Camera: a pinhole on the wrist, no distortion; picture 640 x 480 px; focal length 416.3 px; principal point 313.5 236.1 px. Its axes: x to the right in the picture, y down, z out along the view. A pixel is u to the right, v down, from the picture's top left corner.
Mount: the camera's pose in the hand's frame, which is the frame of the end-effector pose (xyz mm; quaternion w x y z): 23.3 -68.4 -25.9 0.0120 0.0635 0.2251 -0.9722
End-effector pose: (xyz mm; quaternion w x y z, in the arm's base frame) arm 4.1 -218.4 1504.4 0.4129 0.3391 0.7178 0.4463
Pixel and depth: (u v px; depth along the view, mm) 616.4 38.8 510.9
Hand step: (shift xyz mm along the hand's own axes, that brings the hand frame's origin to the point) -418.2 -73.3 486.8
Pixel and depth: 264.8 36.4 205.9
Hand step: 17.7 -70.2 203.7
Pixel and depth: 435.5 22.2 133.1
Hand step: -34.6 -65.2 117.4
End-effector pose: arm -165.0 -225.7 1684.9 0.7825 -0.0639 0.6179 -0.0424
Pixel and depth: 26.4 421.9 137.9
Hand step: 104.5 -184.8 82.3
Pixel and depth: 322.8 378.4 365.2
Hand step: -21.4 -340.9 243.8
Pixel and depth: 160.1 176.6 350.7
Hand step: 107.4 -178.1 324.9
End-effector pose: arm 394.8 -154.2 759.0 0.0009 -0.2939 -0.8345 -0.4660
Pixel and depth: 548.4 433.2 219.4
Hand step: -120.0 -257.4 108.2
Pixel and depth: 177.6 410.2 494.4
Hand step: 135.7 -472.1 345.0
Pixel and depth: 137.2 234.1 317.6
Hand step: 119.1 -207.2 275.0
